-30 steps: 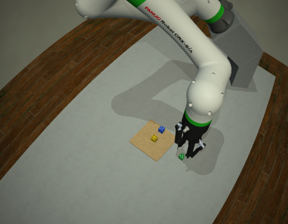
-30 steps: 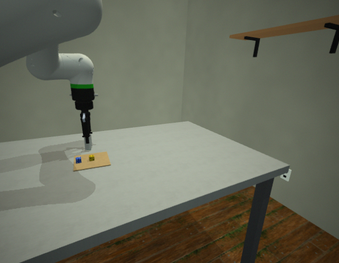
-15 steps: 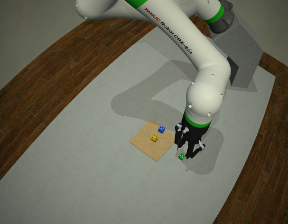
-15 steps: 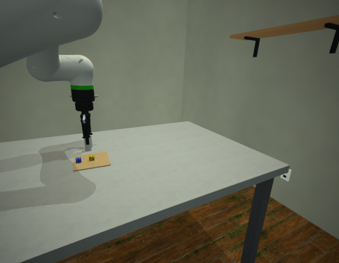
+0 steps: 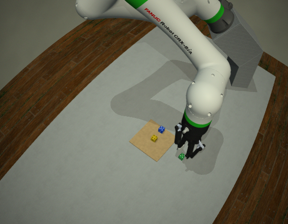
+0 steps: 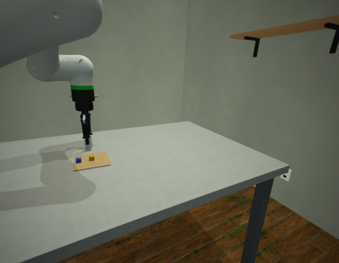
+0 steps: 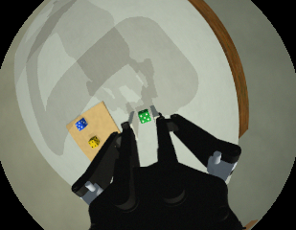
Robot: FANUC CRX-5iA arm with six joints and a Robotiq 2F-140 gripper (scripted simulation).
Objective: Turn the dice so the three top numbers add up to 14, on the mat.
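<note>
The green die is 20 mm below my hand. Round my hand: yellow die 130 mm to the right, 40 mm behind, 20 mm below; tan mat 130 mm to the right, 40 mm behind, 30 mm below; blue die 110 mm to the right, 90 mm behind, 20 mm below.
</note>
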